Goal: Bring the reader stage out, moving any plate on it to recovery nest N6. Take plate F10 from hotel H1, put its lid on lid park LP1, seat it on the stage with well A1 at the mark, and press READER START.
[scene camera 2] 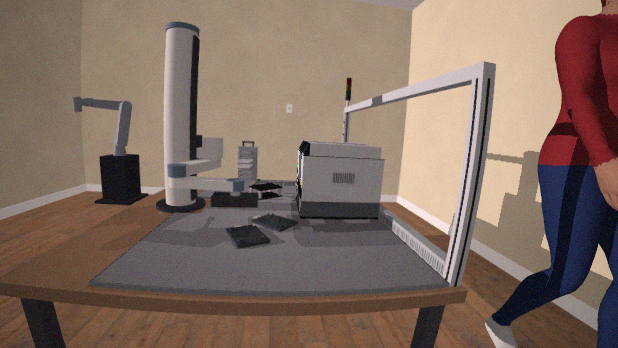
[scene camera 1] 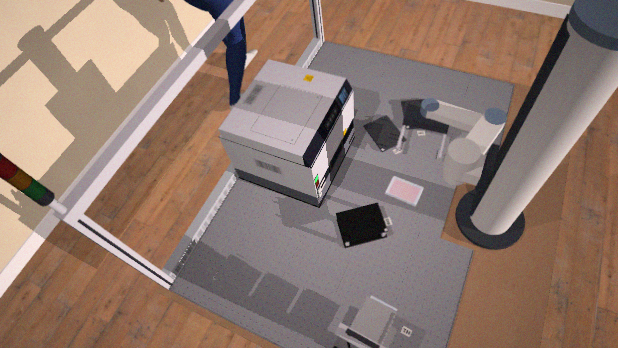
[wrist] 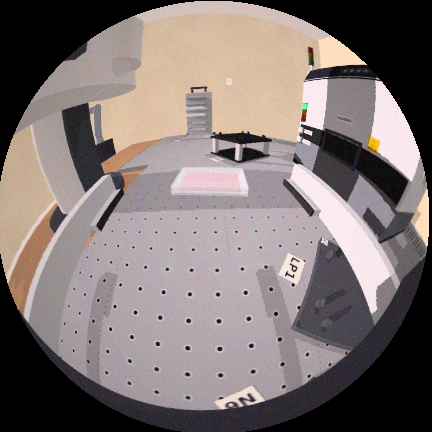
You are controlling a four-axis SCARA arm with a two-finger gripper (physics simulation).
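Seen in the pictures: gripper, between the fingertips: (scene camera 1: 417, 154) (wrist: 202, 172); arm's base, origin of its link: (scene camera 2: 181, 205) (scene camera 1: 488, 218).
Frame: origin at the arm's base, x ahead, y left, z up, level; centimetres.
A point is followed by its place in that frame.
My gripper (scene camera 1: 419, 152) @(x 32.7, y -12.5, z 9.4 cm) (wrist: 202, 172) @(x 32.7, y -12.5, z 9.4 cm) is open and empty, low over the mat near the N6 label (wrist: 240, 399) (scene camera 1: 421, 133) @(x 35.0, y -29.3, z 1.3 cm). In scene camera 2 its fingers are hidden. A clear plate with pink wells (scene camera 1: 405, 191) @(x 32.6, y 1.7, z 2.9 cm) (wrist: 210, 181) @(x 33.2, y -1.6, z 2.9 cm) lies flat on the mat, ahead of the fingers; its name is not readable. The dark pad of lid park LP1 (scene camera 1: 383, 131) @(x 50.5, y -23.9, z 2.3 cm) (scene camera 2: 275, 221) @(x 50.3, y -24.3, z 2.3 cm) (wrist: 332, 300) @(x 44.9, y -22.0, z 2.3 cm) holds no lid. Another dark nest pad (scene camera 2: 247, 236) @(x 40.4, y -41.2, z 2.5 cm) lies beside it. Hotel H1 (scene camera 1: 374, 320) @(x 26.1, y 56.3, z 24.2 cm) (scene camera 2: 247, 162) (wrist: 199, 112) holds plates. The reader (scene camera 1: 285, 117) @(x 77.0, y 7.3, z 35.9 cm) (scene camera 2: 342, 175) @(x 79.7, y -17.4, z 22.2 cm) (wrist: 350, 105) @(x 61.6, y 0.1, z 23.1 cm) shows no stage outside its front.
A black two-level stand (scene camera 1: 361, 225) @(x 42.6, y 23.5, z 7.3 cm) (scene camera 2: 266, 186) @(x 43.8, y 21.2, z 7.3 cm) (wrist: 241, 137) @(x 42.2, y 18.2, z 7.3 cm) stands between the pink plate and the hotel. The arm's column (scene camera 1: 540, 125) @(x 3.6, y 6.6, z 61.9 cm) (scene camera 2: 181, 115) @(x 3.6, y -6.5, z 46.1 cm) stands at the mat's side. A frame (scene camera 2: 475, 175) @(x 101.6, y -72.5, z 32.8 cm) runs behind the reader, with a person (scene camera 2: 585, 125) beyond it.
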